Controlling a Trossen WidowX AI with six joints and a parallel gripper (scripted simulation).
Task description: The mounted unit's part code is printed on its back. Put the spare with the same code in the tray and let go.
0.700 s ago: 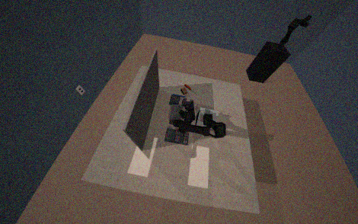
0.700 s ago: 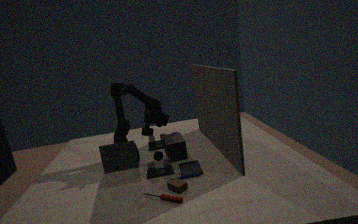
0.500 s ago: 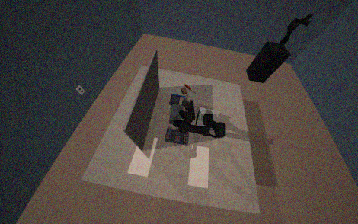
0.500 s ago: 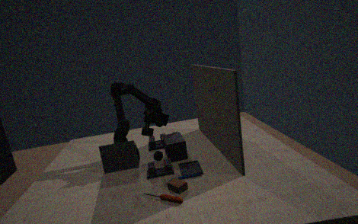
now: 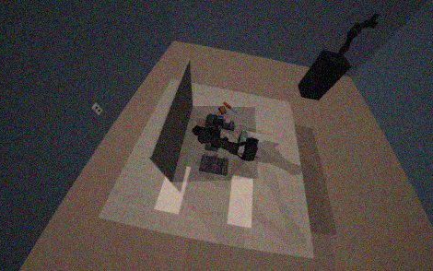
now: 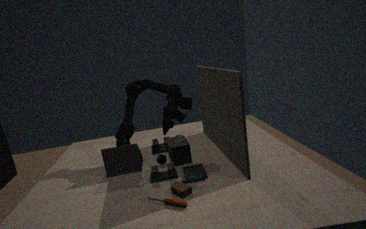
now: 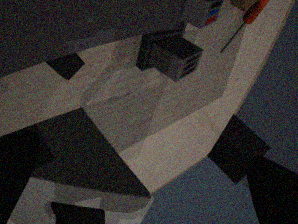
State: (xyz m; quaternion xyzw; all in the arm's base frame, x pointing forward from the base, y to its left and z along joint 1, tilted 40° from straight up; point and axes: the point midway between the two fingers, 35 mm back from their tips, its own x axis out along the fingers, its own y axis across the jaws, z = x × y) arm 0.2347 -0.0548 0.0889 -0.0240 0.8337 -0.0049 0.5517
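My gripper tip is now 2 cm short of the dark spare block, 22 cm to the right of it and 12 cm above it. Round my gripper tip: dark mounted unit (6 cm ahead, 1 cm to the left, 12 cm below); then tray (9 cm ahead, 20 cm to the right, 16 cm below); then tall grey panel (29 cm ahead, 6 cm above).
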